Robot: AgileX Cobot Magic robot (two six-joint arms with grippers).
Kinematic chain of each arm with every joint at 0, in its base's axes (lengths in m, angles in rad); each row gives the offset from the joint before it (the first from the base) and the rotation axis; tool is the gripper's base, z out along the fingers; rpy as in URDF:
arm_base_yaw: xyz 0 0 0.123 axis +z
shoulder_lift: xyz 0 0 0 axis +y
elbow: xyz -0.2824 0 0.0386 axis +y
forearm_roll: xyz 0.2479 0 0.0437 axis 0.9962 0 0.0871
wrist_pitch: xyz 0 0 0 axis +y
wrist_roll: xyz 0.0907 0 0.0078 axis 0.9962 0 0.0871
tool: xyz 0 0 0 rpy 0 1.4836 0
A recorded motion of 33 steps. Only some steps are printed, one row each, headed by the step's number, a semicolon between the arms.
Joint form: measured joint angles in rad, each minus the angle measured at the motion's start. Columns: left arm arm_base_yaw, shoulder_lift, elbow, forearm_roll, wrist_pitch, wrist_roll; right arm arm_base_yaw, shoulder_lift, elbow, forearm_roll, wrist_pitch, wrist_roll.
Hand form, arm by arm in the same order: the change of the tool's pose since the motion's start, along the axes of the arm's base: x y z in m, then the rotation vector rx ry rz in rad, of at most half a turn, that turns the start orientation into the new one. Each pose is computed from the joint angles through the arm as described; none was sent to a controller.
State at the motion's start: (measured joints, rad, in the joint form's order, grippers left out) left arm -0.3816 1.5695 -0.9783 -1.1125 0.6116 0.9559; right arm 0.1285 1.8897 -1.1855 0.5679 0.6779 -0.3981
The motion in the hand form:
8: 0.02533 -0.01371 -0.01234 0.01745 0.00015 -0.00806; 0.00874 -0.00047 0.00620 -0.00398 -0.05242 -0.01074
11: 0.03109 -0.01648 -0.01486 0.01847 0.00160 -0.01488; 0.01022 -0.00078 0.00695 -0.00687 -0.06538 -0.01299
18: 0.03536 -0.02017 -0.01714 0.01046 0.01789 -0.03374; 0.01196 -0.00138 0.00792 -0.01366 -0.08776 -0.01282
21: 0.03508 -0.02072 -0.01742 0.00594 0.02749 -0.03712; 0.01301 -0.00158 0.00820 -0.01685 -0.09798 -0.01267
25: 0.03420 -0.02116 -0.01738 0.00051 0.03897 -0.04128; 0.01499 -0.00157 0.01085 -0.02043 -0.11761 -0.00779
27: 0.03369 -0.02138 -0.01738 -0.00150 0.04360 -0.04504; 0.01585 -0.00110 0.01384 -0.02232 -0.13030 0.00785
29: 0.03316 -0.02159 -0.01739 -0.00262 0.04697 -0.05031; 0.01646 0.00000 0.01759 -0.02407 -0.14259 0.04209
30: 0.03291 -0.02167 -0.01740 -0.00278 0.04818 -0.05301; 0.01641 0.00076 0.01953 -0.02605 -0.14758 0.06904
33: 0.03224 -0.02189 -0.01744 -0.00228 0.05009 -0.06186; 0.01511 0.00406 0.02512 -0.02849 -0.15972 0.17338
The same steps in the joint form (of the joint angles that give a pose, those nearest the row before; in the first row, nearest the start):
8: -0.0127 0.1134 -0.0912 -0.0008 -0.0176 0.0152; -0.0011 0.0043 -0.0291 0.0001 -0.0301 -0.0043
11: -0.0127 0.1390 -0.1144 -0.0014 -0.0127 0.0205; -0.0013 0.0047 -0.0317 0.0000 -0.0410 -0.0074
18: -0.0127 0.1647 -0.1393 -0.0037 0.0130 0.0205; -0.0015 0.0038 -0.0325 0.0003 -0.0603 -0.0178
21: -0.0127 0.1668 -0.1409 -0.0045 0.0221 0.0151; -0.0014 0.0046 -0.0339 0.0005 -0.0693 -0.0227
25: -0.0127 0.1670 -0.1412 -0.0046 0.0333 0.0078; -0.0012 0.0030 -0.0409 0.0011 -0.0778 -0.0330
27: -0.0127 0.1670 -0.1412 -0.0046 0.0394 0.0062; -0.0010 0.0000 -0.0480 0.0034 -0.0737 -0.0504
29: -0.0127 0.1670 -0.1413 -0.0040 0.0457 0.0063; -0.0008 -0.0029 -0.0589 0.0097 -0.0576 -0.0858
30: -0.0127 0.1670 -0.1413 -0.0035 0.0486 0.0066; -0.0006 -0.0043 -0.0652 0.0129 -0.0435 -0.1117
33: -0.0127 0.1670 -0.1415 -0.0015 0.0565 0.0093; 0.0004 -0.0077 -0.0846 0.0299 0.0132 -0.2120

